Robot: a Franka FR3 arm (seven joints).
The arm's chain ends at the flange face. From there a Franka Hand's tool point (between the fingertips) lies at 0.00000 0.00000 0.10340 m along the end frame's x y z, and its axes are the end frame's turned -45 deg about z.
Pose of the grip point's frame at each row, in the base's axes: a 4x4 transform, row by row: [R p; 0 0 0 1], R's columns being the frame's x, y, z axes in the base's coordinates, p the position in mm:
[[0.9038 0.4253 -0.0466 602.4], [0.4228 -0.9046 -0.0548 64.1], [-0.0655 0.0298 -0.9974 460.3], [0 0 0 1]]
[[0.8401 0.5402 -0.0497 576.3], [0.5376 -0.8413 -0.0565 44.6], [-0.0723 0.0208 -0.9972 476.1], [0 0 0 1]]
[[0.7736 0.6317 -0.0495 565.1], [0.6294 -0.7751 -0.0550 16.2], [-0.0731 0.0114 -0.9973 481.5], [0 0 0 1]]
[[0.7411 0.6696 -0.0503 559.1], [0.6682 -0.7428 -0.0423 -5.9], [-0.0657 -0.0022 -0.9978 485.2], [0 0 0 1]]
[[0.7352 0.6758 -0.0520 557.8], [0.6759 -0.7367 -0.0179 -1.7], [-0.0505 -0.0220 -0.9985 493.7], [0 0 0 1]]
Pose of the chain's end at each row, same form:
[[0.9398 -0.3384 -0.0466 607.2], [-0.3407 -0.9386 -0.0548 69.8], [-0.0252 0.0674 -0.9974 563.4], [0 0 0 1]]
[[0.9760 -0.2121 -0.0497 581.4], [-0.2147 -0.9750 -0.0565 50.4], [-0.0364 0.0658 -0.9972 579.2], [0 0 0 1]]
[[0.9937 -0.1003 -0.0495 570.2], [-0.1030 -0.9931 -0.0550 21.9], [-0.0436 0.0598 -0.9973 584.6], [0 0 0 1]]
[[0.9975 -0.0506 -0.0503 564.3], [-0.0528 -0.9977 -0.0423 -1.5], [-0.0480 0.0449 -0.9978 588.4], [0 0 0 1]]
[[0.9977 -0.0420 -0.0520 563.2], [-0.0430 -0.9989 -0.0179 0.2], [-0.0513 0.0202 -0.9985 596.9], [0 0 0 1]]

